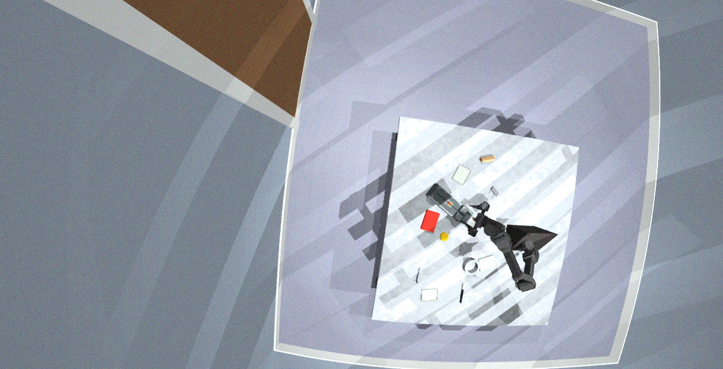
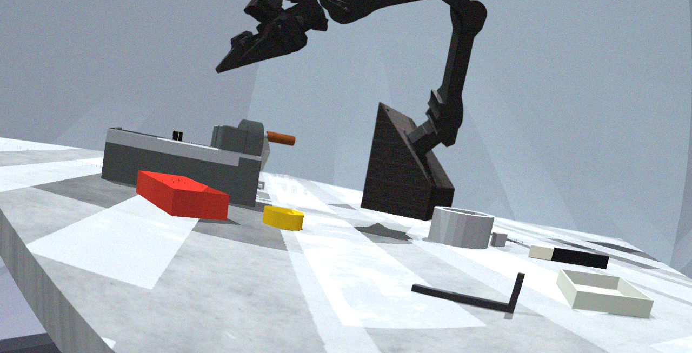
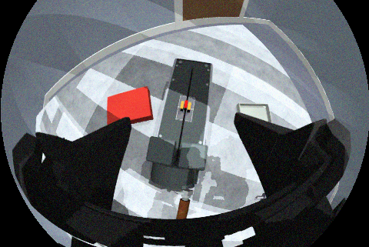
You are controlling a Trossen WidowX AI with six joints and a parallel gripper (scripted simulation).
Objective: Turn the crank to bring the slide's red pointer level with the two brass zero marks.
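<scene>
Now: the brown handle 120 mm behind my gripper tip, 40 mm to the left of it and 90 mm below it. Round my gripper tip: yellow disc (10 mm ahead, 190 mm to the left, 190 mm below); then red pointer (60 mm ahead, 20 mm to the right, 120 mm below); then black L-shaped bar (100 mm ahead, 480 mm to the left, 190 mm below).
</scene>
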